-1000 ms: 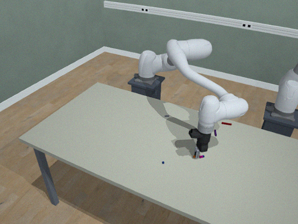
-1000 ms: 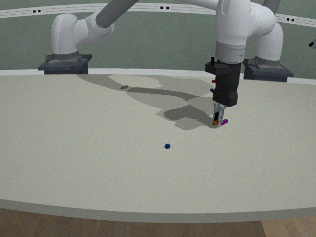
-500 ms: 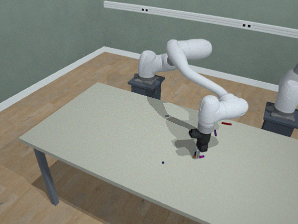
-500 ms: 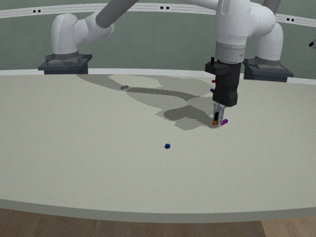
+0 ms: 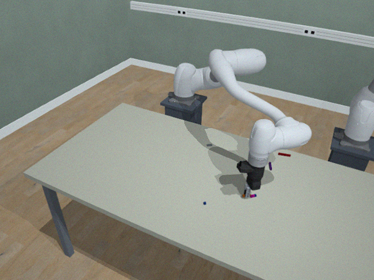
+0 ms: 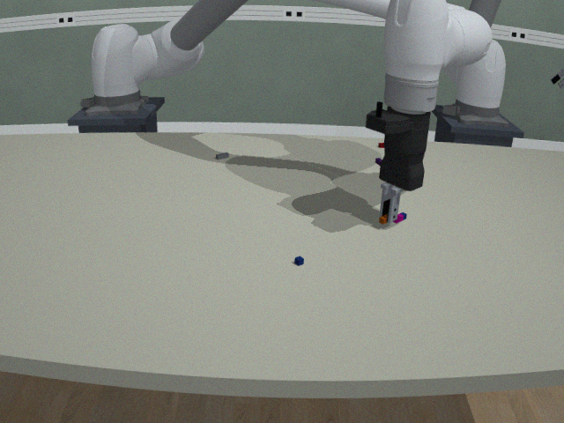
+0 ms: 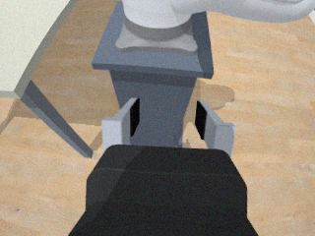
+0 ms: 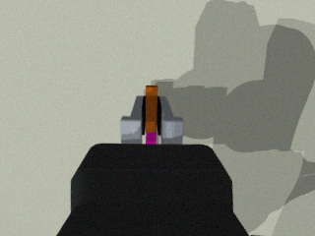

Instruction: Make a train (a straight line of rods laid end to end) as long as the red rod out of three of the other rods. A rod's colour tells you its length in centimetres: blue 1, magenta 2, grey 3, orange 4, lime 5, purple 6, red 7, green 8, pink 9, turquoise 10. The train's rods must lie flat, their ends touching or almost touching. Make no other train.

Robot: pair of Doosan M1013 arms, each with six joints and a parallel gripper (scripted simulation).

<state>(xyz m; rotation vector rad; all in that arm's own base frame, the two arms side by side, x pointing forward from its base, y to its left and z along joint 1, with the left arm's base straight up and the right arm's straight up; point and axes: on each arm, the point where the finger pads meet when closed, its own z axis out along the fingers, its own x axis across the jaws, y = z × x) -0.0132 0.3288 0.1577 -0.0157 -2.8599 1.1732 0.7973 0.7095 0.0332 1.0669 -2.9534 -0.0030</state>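
Observation:
Right now my right hand is 2 cm past the magenta rod, 3 cm to the right of it and 3 cm above it. Also, from my right hand: red rod 44 cm behind, 10 cm to the left, 3 cm below; orange rod 2 cm below; purple rod 29 cm behind, 5 cm to the left, 3 cm below.

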